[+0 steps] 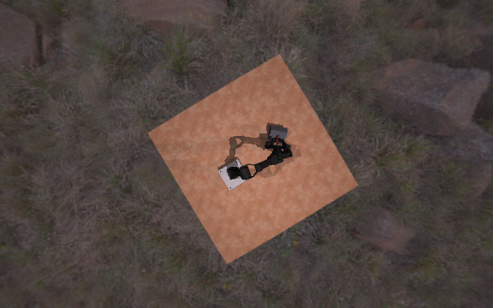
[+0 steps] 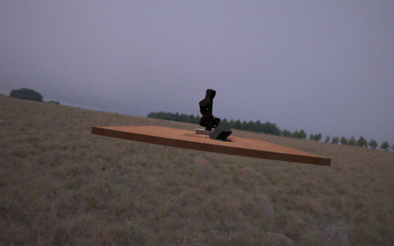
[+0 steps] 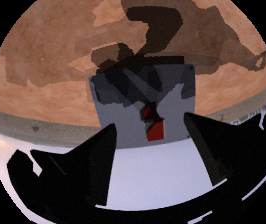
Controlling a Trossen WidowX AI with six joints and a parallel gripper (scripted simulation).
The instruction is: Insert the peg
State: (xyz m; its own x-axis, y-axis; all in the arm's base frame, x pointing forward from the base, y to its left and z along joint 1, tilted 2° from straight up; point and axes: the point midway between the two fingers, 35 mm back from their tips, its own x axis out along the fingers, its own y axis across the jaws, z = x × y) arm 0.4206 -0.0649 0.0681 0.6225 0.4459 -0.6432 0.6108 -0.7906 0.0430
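My gripper tip is right at the dark red peg. Also, from my gripper tip: grey sloped panel 3 cm ahead, 3 cm to the left, 4 cm below.
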